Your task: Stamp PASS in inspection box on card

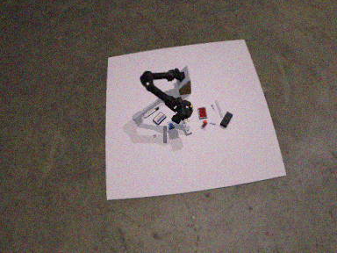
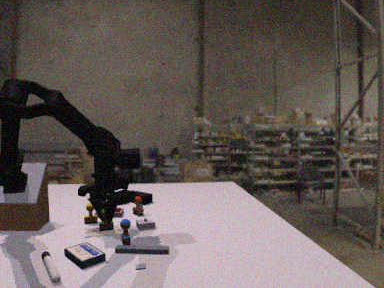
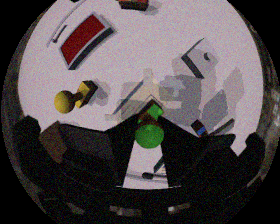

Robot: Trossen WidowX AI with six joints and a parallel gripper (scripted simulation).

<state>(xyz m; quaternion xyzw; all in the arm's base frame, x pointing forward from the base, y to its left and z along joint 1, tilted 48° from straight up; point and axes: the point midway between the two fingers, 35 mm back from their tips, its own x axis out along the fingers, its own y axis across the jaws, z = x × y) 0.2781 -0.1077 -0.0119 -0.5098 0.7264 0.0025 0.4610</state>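
Right now the cream card is 10 mm behind my gripper tip and 30 mm below it. The rest, counted from my gripper tip: green-knobbed stamp: right at my gripper tip; blue-knobbed stamp: 60 mm ahead, 90 mm to the right, 10 mm below; yellow-knobbed stamp: 60 mm behind, 80 mm to the left, 10 mm below.
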